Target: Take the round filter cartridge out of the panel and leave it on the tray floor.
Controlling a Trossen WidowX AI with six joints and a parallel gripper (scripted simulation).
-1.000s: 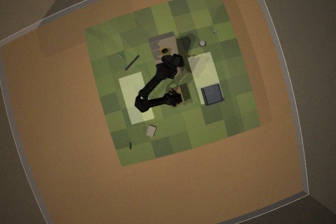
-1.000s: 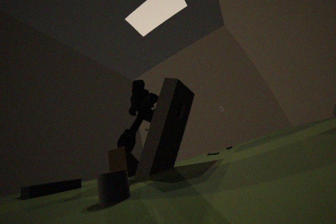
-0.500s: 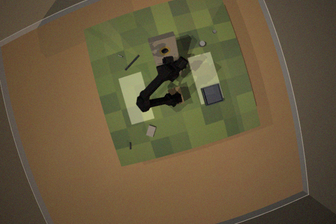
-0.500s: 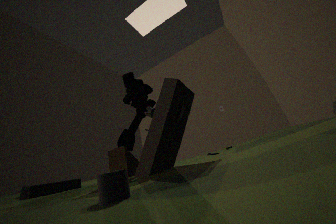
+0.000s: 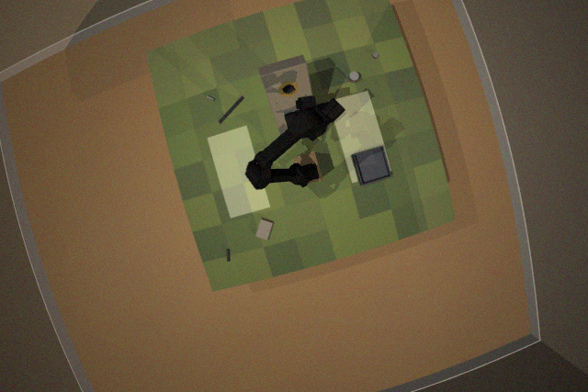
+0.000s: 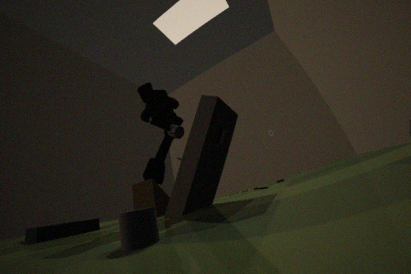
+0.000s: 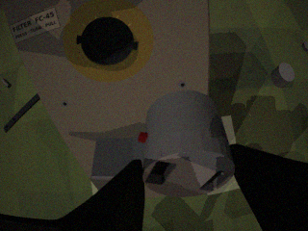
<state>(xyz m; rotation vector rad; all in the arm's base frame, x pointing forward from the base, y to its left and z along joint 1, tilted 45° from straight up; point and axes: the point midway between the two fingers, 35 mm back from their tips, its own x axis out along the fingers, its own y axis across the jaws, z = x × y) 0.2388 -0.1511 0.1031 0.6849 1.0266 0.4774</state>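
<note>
Right now my gripper tip is 28 cm past the dark grey tray, 25 cm to the left of it and 26 cm above it. The rest, counted from my gripper tip: service panel (7 cm ahead, 5 cm to the left, 12 cm below); then small pale box (46 cm behind, 32 cm to the left, 27 cm below); then grey round filter cartridge (right at my gripper tip).
</note>
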